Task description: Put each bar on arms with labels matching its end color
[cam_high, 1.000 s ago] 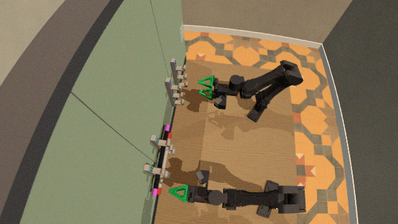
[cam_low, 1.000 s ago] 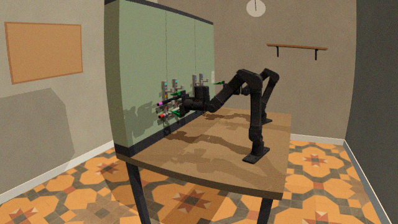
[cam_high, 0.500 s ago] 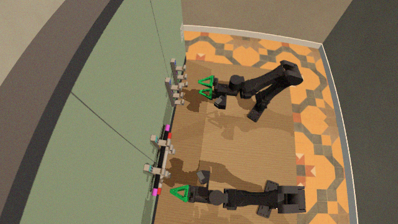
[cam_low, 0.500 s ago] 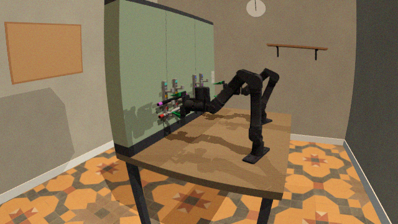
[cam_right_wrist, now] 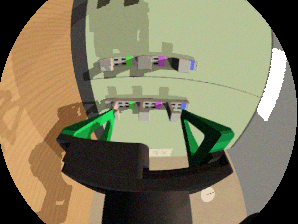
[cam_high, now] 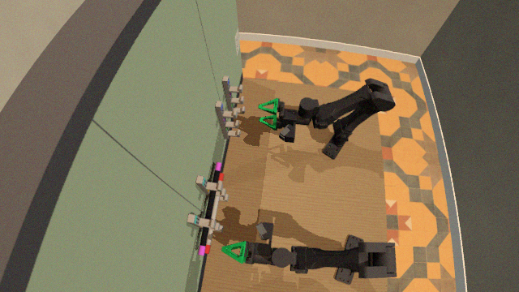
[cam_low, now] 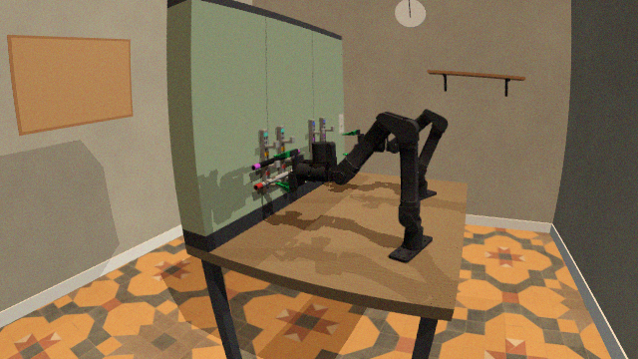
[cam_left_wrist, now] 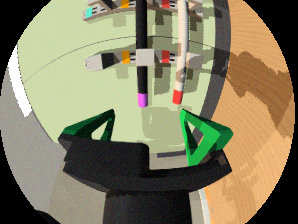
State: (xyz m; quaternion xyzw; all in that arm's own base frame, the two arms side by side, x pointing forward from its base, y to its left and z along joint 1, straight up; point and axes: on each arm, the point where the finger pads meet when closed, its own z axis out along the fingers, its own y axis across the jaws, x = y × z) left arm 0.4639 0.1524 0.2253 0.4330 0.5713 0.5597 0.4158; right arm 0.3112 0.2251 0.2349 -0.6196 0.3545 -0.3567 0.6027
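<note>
Now: the bar 140 mm to the right of my left hand, 70 mm ahead of it and 10 mm above it. Also, from my left hand: green wall panel (330 mm to the right, 200 mm above, 140 mm ahead).
</note>
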